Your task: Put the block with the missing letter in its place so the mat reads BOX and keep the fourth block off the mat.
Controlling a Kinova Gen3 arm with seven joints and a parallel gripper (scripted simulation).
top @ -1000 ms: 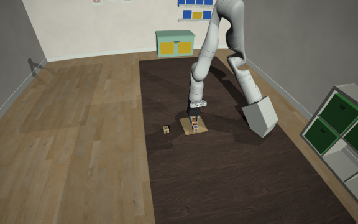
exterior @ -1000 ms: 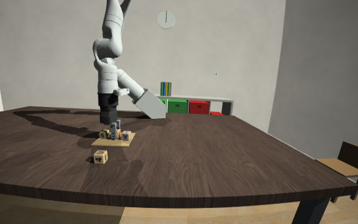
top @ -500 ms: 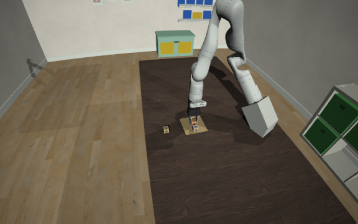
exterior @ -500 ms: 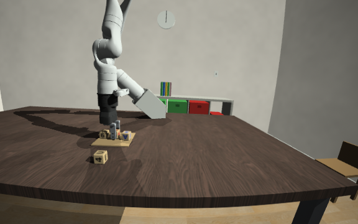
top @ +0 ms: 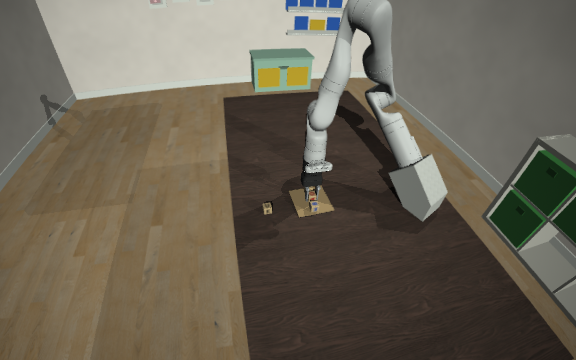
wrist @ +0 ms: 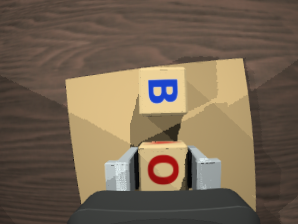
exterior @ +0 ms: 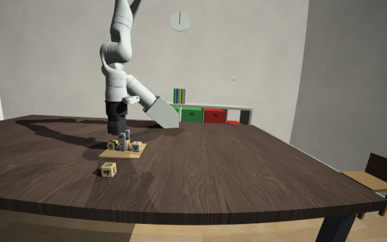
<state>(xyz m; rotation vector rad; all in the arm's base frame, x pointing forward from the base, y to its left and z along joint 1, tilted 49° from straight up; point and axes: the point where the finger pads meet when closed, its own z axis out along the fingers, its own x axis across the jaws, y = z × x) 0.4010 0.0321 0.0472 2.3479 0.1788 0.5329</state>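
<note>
The o block lies right at my hand. The rest, counted from my hand: tan mat (20 mm below); then x block (50 mm to the right, 10 mm below); then b block (50 mm to the left, 10 mm below).
</note>
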